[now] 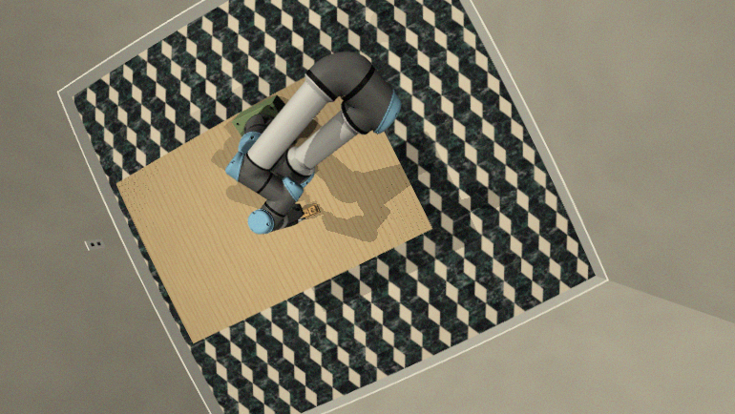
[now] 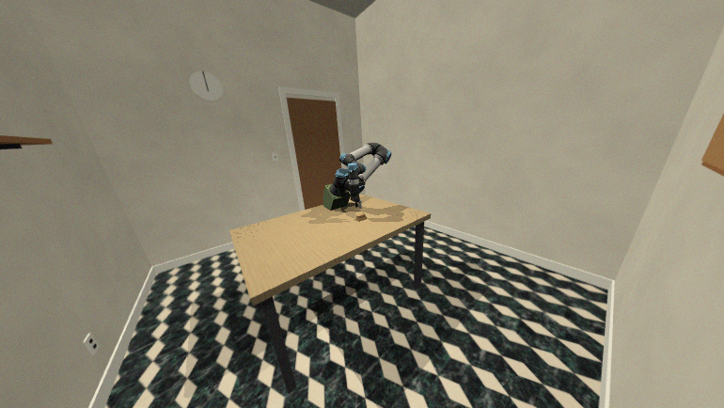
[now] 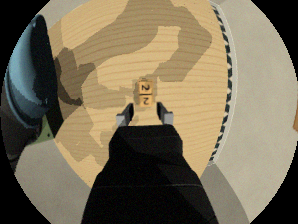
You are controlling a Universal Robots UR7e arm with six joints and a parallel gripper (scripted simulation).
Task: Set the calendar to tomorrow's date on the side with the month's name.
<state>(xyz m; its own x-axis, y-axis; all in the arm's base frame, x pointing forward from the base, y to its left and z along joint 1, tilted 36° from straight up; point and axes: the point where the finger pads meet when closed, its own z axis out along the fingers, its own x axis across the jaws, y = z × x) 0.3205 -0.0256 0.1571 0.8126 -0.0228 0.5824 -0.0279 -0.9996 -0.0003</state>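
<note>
The wooden cube lies 9 cm below my hand. Also, from my hand: wooden tray (2 cm to the left, 11 cm below).
</note>
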